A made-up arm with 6 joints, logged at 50 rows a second.
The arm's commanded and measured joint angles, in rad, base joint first. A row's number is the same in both.
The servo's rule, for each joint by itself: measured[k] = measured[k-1] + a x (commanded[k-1-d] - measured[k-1]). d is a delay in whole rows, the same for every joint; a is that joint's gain. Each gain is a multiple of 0.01, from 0.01 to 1. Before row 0 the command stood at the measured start. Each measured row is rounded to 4 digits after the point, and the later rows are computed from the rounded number. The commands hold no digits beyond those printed.
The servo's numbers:
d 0
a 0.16 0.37 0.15 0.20 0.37 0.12
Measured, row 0:
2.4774 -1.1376 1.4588 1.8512 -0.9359 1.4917
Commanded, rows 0 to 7:
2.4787 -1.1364 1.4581 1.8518 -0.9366 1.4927
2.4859 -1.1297 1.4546 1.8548 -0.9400 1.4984
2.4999 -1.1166 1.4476 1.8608 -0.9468 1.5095
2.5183 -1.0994 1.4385 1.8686 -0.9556 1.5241
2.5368 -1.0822 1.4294 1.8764 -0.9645 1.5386
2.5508 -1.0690 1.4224 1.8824 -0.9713 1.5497
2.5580 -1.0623 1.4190 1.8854 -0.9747 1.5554
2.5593 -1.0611 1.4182 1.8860 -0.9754 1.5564
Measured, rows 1 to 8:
2.4776 -1.1372 1.4587 1.8513 -0.9362 1.4918
2.4789 -1.1344 1.4581 1.8520 -0.9376 1.4926
2.4823 -1.1278 1.4565 1.8538 -0.9410 1.4946
2.4881 -1.1173 1.4538 1.8568 -0.9464 1.4981
2.4959 -1.1043 1.4501 1.8607 -0.9531 1.5030
2.5047 -1.0912 1.4459 1.8650 -0.9598 1.5086
2.5132 -1.0805 1.4419 1.8691 -0.9653 1.5142
2.5206 -1.0733 1.4383 1.8725 -0.9690 1.5193

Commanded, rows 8 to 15:
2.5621 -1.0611 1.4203 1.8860 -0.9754 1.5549
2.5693 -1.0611 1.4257 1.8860 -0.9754 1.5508
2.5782 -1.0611 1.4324 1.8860 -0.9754 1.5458
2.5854 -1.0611 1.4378 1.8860 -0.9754 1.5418
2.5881 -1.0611 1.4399 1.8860 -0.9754 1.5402
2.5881 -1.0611 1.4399 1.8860 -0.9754 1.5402
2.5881 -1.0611 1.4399 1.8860 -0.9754 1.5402
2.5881 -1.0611 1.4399 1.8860 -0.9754 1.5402
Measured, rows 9 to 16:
2.5272 -1.0688 1.4356 1.8752 -0.9714 1.5236
2.5339 -1.0660 1.4341 1.8774 -0.9729 1.5269
2.5410 -1.0642 1.4338 1.8791 -0.9738 1.5292
2.5481 -1.0631 1.4344 1.8805 -0.9744 1.5307
2.5545 -1.0624 1.4352 1.8816 -0.9748 1.5318
2.5599 -1.0619 1.4359 1.8825 -0.9750 1.5328
2.5644 -1.0616 1.4365 1.8832 -0.9751 1.5337
2.5682 -1.0614 1.4370 1.8838 -0.9752 1.5345

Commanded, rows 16 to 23:
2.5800 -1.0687 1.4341 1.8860 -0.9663 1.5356
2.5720 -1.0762 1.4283 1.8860 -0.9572 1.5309
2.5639 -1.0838 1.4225 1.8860 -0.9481 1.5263
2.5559 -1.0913 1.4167 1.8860 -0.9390 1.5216
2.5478 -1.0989 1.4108 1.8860 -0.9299 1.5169
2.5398 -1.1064 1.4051 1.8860 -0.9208 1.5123
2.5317 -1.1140 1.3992 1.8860 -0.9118 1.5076
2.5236 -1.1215 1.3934 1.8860 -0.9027 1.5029
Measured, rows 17 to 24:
2.5701 -1.0641 1.4366 1.8842 -0.9719 1.5346
2.5704 -1.0686 1.4354 1.8846 -0.9665 1.5342
2.5694 -1.0742 1.4335 1.8849 -0.9597 1.5333
2.5672 -1.0805 1.4310 1.8851 -0.9520 1.5319
2.5641 -1.0873 1.4280 1.8853 -0.9438 1.5301
2.5602 -1.0944 1.4246 1.8854 -0.9353 1.5280
2.5556 -1.1017 1.4208 1.8855 -0.9266 1.5256
2.5505 -1.1090 1.4167 1.8856 -0.9178 1.5229

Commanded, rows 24 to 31:
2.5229 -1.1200 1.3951 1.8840 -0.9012 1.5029
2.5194 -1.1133 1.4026 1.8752 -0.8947 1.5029
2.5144 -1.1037 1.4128 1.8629 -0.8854 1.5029
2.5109 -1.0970 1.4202 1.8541 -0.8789 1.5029
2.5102 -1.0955 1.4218 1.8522 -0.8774 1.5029
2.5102 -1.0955 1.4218 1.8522 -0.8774 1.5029
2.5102 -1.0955 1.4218 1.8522 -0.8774 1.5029
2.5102 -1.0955 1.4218 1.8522 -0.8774 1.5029
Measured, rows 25 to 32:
2.5461 -1.1131 1.4135 1.8853 -0.9117 1.5205
2.5418 -1.1132 1.4119 1.8833 -0.9054 1.5184
2.5374 -1.1097 1.4120 1.8792 -0.8980 1.5165
2.5332 -1.1050 1.4132 1.8742 -0.8909 1.5149
2.5295 -1.1015 1.4145 1.8698 -0.8859 1.5135
2.5264 -1.0993 1.4156 1.8663 -0.8828 1.5122
2.5238 -1.0979 1.4165 1.8635 -0.8808 1.5111
2.5216 -1.0970 1.4173 1.8612 -0.8795 1.5101

